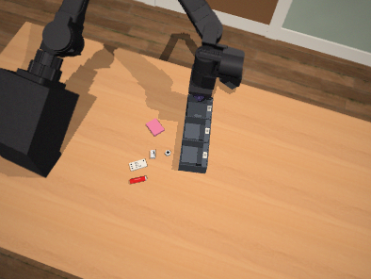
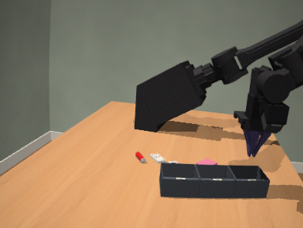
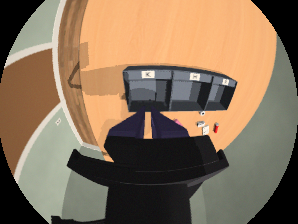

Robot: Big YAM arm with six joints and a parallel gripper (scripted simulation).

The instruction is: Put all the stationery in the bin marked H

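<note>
Now: the black-and-white ring 2 cm behind my hand, 17 cm to the right of it and 9 cm below it. Round my hand: dark three-part bin row 3 cm ahead, 8 cm to the right, 7 cm below; white domino-like tile 9 cm behind, 25 cm to the right, 9 cm below; pink sticky-note pad 10 cm behind, 11 cm to the right, 9 cm below.
</note>
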